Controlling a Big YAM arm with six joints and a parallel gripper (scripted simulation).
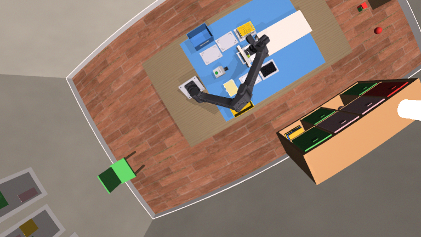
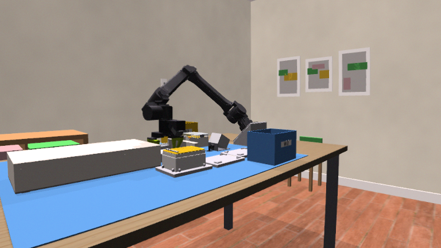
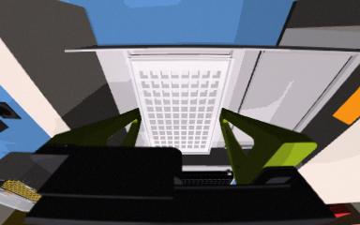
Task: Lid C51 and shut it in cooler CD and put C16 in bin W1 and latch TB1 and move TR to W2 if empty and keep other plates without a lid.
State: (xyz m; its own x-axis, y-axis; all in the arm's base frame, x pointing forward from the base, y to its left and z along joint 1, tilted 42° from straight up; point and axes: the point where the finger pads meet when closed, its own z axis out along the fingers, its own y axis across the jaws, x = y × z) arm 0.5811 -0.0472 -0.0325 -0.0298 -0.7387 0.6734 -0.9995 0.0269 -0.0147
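The plate lid lies right at my hand. The rest, counted from my hand: white cooler CD: 17 cm ahead, 1 cm to the right, 1 cm above; drawer: 4 cm ahead; white plate: right at my hand.
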